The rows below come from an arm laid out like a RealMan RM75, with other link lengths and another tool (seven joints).
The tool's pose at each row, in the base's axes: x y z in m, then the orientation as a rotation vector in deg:
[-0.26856, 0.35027, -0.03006, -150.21, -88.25, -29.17]
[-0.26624, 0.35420, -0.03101, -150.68, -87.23, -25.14]
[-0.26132, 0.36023, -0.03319, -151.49, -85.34, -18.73]
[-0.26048, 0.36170, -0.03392, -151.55, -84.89, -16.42]
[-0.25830, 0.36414, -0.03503, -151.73, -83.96, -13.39]
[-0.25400, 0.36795, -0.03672, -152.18, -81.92, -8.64]
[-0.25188, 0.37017, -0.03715, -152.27, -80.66, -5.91]
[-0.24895, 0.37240, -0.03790, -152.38, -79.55, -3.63]
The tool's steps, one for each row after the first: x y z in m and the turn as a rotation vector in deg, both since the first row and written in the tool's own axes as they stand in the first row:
[0.00404, -0.00008, 0.00232, 1.80, -1.90, 0.91]
[0.01062, 0.00088, 0.00691, 4.55, -5.03, 2.52]
[0.01201, 0.00078, 0.00813, 5.59, -6.14, 2.91]
[0.01468, 0.00131, 0.01025, 6.96, -7.59, 3.65]
[0.01928, 0.00290, 0.01374, 9.07, -9.89, 5.20]
[0.02196, 0.00357, 0.01516, 10.39, -11.16, 6.12]
[0.02490, 0.00488, 0.01708, 11.45, -12.25, 6.93]

